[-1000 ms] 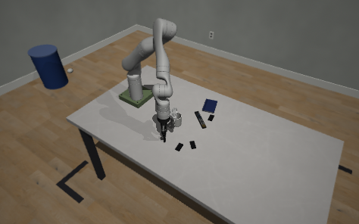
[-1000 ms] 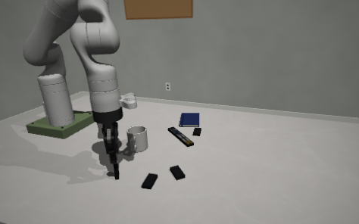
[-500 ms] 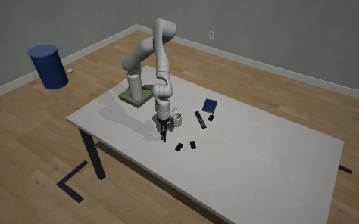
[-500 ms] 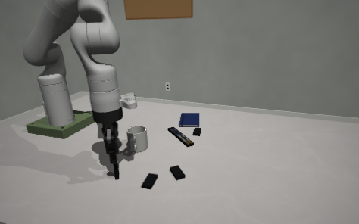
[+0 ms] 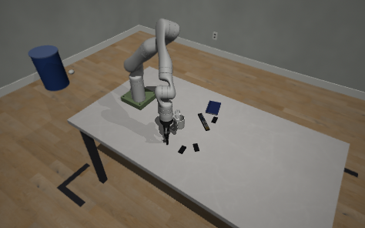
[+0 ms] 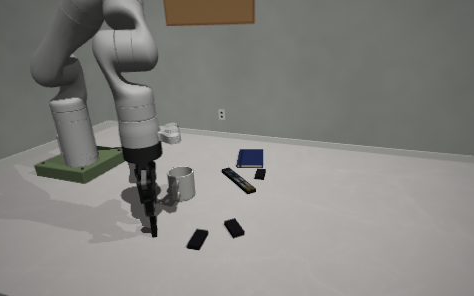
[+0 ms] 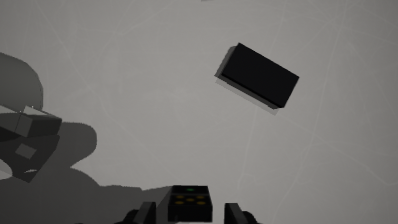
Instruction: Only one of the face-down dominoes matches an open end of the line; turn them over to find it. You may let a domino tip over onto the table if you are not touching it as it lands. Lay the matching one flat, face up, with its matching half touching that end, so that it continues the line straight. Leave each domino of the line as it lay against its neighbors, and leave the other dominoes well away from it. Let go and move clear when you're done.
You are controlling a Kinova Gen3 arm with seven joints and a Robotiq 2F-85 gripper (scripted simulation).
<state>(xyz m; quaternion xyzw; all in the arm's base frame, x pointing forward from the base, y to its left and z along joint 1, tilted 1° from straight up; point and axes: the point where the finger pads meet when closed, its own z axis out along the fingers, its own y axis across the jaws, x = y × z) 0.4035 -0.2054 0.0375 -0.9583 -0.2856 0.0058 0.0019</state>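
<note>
The domino lies 5 cm below my hand. From my hand the other things lie so: blue book (45 cm to the left, 8 cm ahead, 7 cm below); then white mug (16 cm to the left, 5 cm below, 2 cm behind).
</note>
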